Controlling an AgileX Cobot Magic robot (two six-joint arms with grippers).
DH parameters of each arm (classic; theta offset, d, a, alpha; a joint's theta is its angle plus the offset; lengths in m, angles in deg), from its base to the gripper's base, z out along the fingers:
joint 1: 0 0.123 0 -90
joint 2: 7.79 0 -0.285 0
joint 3: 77.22 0 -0.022 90
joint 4: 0 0.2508 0 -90
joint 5: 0 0 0.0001 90
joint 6: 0 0.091 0 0
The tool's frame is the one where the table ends.
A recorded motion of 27 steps. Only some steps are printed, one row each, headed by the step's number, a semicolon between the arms.
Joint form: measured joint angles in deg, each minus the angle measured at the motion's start. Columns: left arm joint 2, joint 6, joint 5, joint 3, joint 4, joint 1; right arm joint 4, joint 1, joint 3, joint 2, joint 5, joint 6.
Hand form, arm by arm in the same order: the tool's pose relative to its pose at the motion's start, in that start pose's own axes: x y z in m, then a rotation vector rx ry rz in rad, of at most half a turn. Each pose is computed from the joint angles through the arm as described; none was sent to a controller.
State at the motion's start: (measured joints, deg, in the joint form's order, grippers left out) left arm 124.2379 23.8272 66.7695 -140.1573 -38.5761 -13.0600; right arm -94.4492 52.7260 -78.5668 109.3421 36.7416 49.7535
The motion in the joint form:
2: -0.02 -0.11 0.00 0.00 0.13 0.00; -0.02 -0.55 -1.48 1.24 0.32 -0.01
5: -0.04 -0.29 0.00 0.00 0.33 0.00; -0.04 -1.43 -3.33 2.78 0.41 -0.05
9: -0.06 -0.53 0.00 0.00 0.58 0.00; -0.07 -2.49 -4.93 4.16 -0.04 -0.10
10: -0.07 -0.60 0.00 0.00 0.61 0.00; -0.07 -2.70 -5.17 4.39 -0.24 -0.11
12: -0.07 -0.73 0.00 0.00 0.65 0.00; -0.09 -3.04 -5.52 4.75 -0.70 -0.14
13: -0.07 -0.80 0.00 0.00 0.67 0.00; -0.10 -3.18 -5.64 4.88 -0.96 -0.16
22: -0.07 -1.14 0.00 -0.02 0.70 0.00; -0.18 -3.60 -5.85 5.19 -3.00 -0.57
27: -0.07 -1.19 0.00 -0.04 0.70 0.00; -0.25 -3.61 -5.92 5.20 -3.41 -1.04
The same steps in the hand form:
2: 0.0000 0.0001 -0.0001 -0.0019 0.0006 -0.0008; -0.0001 -0.0008 0.0070 0.0114 0.0090 0.0050
5: 0.0000 0.0003 -0.0003 -0.0049 0.0016 -0.0024; 0.0008 -0.0024 0.0165 0.0233 0.0195 0.0119
9: 0.0001 0.0005 -0.0004 -0.0086 0.0029 -0.0047; 0.0030 -0.0042 0.0260 0.0287 0.0272 0.0184
10: 0.0001 0.0005 -0.0005 -0.0091 0.0029 -0.0056; 0.0035 -0.0044 0.0277 0.0280 0.0278 0.0194
12: 0.0001 0.0005 -0.0005 -0.0097 0.0032 -0.0076; 0.0044 -0.0044 0.0305 0.0248 0.0274 0.0203
13: 0.0001 0.0006 -0.0005 -0.0100 0.0033 -0.0087; 0.0047 -0.0044 0.0316 0.0225 0.0264 0.0205
22: 0.0001 0.0006 -0.0006 -0.0104 0.0031 -0.0142; 0.0048 -0.0028 0.0345 -0.0014 0.0094 0.0136
27: 0.0000 0.0005 -0.0007 -0.0105 0.0029 -0.0149; 0.0041 -0.0026 0.0345 -0.0056 0.0037 0.0050

